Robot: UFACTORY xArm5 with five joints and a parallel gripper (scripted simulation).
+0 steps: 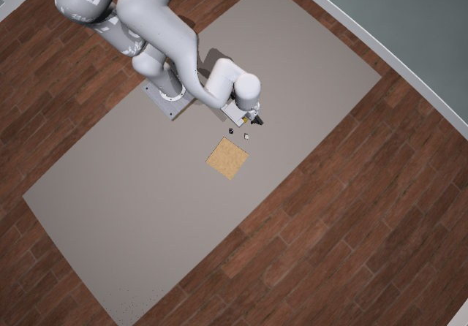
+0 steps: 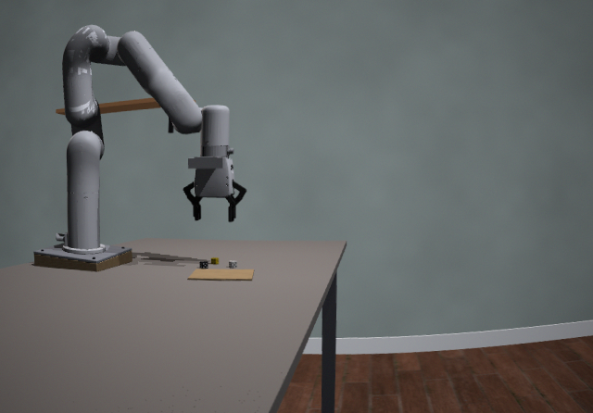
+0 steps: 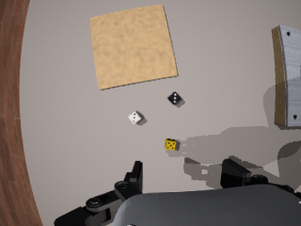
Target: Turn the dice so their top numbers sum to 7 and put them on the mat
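Now: hand 120 mm above the yellow die. Round my hand: white die (50 mm ahead, 60 mm to the right, 120 mm below); black die (20 mm behind, 80 mm to the right, 120 mm below); tan mat (30 mm ahead, 190 mm to the right, 120 mm below).
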